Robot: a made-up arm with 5 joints.
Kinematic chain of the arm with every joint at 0, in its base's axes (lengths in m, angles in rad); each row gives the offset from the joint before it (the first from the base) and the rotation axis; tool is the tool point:
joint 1: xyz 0 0 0.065 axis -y
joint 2: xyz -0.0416 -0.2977 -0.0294 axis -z
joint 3: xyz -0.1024 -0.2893 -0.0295 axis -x
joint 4: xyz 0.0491 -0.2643 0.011 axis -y
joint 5: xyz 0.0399 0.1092 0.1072 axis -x
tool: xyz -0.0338 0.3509 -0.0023
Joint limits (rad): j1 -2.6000..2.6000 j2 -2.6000..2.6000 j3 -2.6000..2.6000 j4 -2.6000..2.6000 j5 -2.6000..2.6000
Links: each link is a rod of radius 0.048 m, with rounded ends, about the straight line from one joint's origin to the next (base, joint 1, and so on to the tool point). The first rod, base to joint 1, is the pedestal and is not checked.
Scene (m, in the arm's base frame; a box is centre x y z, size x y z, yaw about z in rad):
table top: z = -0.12
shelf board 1: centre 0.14 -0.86 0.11 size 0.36 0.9 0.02 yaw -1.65
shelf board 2: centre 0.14 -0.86 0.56 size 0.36 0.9 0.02 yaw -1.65
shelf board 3: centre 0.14 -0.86 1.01 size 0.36 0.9 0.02 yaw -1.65
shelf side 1: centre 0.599 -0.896 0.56 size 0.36 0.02 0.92 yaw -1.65
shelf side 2: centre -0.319 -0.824 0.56 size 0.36 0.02 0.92 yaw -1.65
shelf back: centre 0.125 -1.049 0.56 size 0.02 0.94 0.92 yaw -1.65
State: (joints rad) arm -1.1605 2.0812 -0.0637 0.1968 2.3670
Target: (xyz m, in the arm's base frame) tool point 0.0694 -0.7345 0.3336
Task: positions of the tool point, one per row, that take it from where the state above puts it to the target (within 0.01 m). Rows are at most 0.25 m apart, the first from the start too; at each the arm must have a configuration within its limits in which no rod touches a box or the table.
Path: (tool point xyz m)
1: -0.3397 -0.1106 0.6572
2: -0.1949 -0.2849 0.6828
3: -0.0460 -0.4314 0.6170
4: 0.0565 -0.5172 0.4803
5: 0.0858 -0.5276 0.3336
6: 0.0811 -0.6331 0.3420
7: 0.0694 -0.7345 0.3336

